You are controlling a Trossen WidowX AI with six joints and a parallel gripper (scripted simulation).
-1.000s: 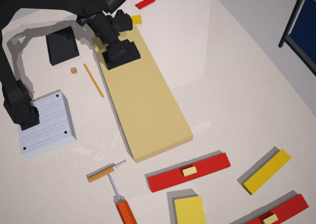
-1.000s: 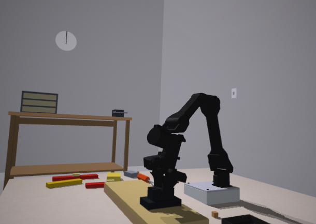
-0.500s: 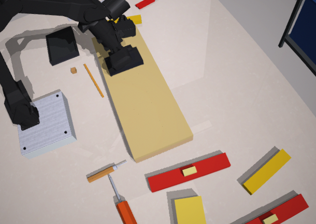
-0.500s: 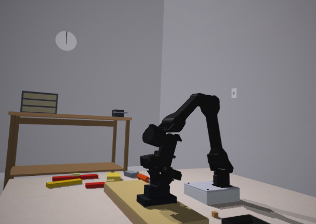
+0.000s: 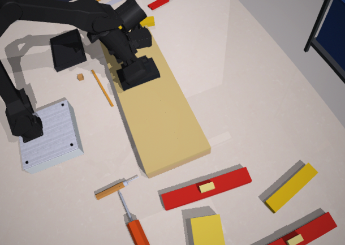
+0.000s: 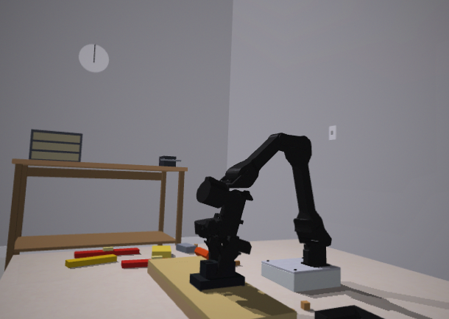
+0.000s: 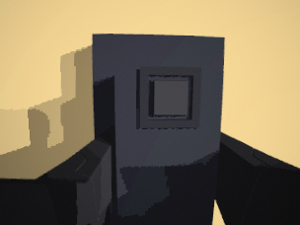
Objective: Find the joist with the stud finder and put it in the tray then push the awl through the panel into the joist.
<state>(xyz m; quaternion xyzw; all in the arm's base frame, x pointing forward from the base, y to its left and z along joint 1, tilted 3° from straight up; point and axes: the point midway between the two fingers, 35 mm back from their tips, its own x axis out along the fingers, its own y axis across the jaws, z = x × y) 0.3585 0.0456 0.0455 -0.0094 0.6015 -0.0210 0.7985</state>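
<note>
My gripper tip is 210 mm past the black tray, 280 mm to the right of it and 50 mm above it. The rest, counted from my gripper tip: orange screwdriver (180 mm behind, 380 mm to the right, 50 mm below); then stud finder (10 mm ahead, 20 mm above); then ruler (10 mm behind, 470 mm to the left, 60 mm below).
</note>
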